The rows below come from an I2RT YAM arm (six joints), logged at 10 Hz.
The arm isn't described. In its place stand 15 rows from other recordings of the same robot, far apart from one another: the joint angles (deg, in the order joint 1, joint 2, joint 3, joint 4, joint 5, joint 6), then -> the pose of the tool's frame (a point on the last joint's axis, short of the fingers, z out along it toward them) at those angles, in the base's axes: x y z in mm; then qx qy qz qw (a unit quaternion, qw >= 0).
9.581, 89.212, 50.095, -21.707, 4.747, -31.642 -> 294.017, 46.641, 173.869, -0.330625, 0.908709, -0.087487, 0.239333
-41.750, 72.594, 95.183, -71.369, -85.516, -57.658 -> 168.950, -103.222, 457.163, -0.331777, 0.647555, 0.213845, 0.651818
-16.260, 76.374, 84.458, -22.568, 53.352, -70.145 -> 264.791, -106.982, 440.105, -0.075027, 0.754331, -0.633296, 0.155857
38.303, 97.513, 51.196, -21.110, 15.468, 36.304 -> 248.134, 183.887, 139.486, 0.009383, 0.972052, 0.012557, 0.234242
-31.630, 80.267, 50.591, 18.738, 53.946, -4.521 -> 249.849, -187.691, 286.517, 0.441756, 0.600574, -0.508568, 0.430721
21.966, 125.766, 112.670, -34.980, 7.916, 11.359 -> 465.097, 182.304, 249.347, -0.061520, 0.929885, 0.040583, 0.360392
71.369, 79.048, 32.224, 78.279, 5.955, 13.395 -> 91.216, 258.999, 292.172, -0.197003, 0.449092, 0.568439, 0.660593
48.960, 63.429, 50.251, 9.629, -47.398, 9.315 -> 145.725, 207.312, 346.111, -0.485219, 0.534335, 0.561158, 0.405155
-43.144, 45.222, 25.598, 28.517, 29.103, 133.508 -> 125.921, -141.748, 291.380, 0.634610, -0.172435, 0.406534, 0.634244
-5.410, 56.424, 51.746, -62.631, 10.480, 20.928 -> 163.778, -22.014, 272.704, 0.239933, 0.946592, -0.062275, 0.206198
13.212, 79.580, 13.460, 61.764, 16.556, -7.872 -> 230.230, 43.631, 165.198, -0.036582, 0.731481, -0.074154, 0.676830
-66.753, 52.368, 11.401, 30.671, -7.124, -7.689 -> 79.326, -173.477, 187.714, 0.343037, 0.686296, -0.348888, 0.538145
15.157, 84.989, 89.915, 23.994, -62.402, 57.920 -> 295.879, 112.837, 501.069, -0.257008, 0.567391, 0.650101, 0.435181
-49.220, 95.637, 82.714, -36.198, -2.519, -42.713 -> 242.755, -279.037, 297.071, 0.045504, 0.935741, -0.236688, 0.257483
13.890, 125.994, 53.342, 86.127, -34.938, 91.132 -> 389.058, 117.212, 135.177, 0.184544, 0.608631, 0.707423, 0.308325
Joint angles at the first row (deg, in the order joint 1, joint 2, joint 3, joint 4, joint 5, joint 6):
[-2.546, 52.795, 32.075, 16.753, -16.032, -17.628]
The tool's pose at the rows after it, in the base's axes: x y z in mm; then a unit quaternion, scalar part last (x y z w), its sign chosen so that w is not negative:
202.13, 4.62, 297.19, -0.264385, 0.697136, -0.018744, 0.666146
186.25, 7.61, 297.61, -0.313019, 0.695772, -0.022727, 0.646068
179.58, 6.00, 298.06, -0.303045, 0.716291, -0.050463, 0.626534
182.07, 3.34, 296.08, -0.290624, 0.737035, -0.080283, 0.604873
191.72, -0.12, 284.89, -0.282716, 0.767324, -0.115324, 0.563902
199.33, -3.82, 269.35, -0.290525, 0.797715, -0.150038, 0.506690
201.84, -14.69, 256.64, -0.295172, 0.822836, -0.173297, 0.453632
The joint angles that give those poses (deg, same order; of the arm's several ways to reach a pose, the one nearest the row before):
[-2.372, 47.943, 34.305, 6.743, -21.388, -24.906]
[-2.110, 43.855, 34.719, -1.214, -23.967, -30.480]
[-1.933, 42.130, 35.528, -6.282, -19.790, -31.965]
[-1.912, 43.048, 36.359, -8.666, -15.332, -33.233]
[-1.867, 46.283, 36.601, -10.349, -9.911, -35.375]
[-1.977, 49.627, 36.600, -13.278, -4.928, -38.938]
[-4.687, 51.942, 36.643, -16.645, -2.982, -42.500]

